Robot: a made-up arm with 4 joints. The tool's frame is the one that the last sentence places.
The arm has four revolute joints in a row. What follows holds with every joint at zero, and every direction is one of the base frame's. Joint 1 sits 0.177 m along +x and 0.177 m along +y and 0.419 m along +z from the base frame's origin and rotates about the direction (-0.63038, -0.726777, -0.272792), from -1.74 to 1.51 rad. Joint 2 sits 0.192 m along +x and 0.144 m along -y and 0.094 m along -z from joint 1 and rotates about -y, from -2.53 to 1.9 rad. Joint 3 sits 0.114 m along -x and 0.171 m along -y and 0.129 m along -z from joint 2 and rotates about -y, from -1.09 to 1.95 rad. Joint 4 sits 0.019 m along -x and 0.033 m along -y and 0.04 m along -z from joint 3 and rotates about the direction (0.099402, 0.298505, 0.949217), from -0.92 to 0.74 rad. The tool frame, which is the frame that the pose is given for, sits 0.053 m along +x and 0.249 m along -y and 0.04 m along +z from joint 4; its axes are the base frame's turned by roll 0.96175, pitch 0.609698 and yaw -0.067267 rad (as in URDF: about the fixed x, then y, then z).
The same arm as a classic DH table. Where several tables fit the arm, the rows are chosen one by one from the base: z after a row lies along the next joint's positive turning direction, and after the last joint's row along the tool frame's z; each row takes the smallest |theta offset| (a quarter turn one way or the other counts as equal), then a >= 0, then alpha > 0; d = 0 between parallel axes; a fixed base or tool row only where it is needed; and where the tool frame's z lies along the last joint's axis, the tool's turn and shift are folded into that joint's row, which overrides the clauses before.
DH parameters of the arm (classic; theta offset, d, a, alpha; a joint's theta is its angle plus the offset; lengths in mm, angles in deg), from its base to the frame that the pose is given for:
base (fixed): -40.94 348.2 17.7 105.83
joint 1: -72.54 -461.7 162.5 -43.38
joint 2: -64.87 0 172.2 0
joint 3: -54.51 481.9 14.7 107.37
joint 4: 13.12 -132.9 9.7 -77.21
tool (fixed): 150.6 262.1 0 0
Joint limits (deg, base to tool): -99.69..86.52 -144.96..108.86 -62.45..111.73 -52.71..42.4

